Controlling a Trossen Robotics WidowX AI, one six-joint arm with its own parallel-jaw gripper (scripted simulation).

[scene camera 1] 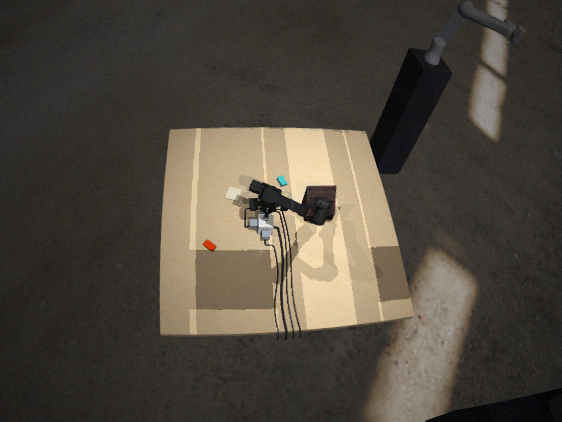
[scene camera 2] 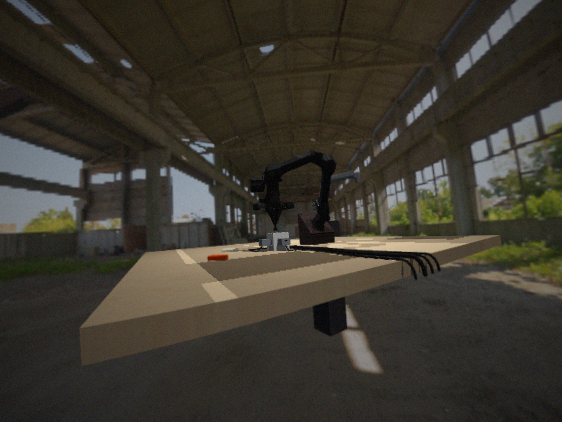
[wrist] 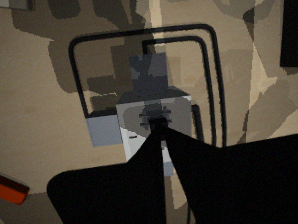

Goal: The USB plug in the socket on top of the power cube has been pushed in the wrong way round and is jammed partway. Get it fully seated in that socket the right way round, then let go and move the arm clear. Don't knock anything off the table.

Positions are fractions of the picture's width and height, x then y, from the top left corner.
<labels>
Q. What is the gripper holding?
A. A black USB plug.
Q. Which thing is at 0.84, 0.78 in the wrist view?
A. The gripper.
</labels>
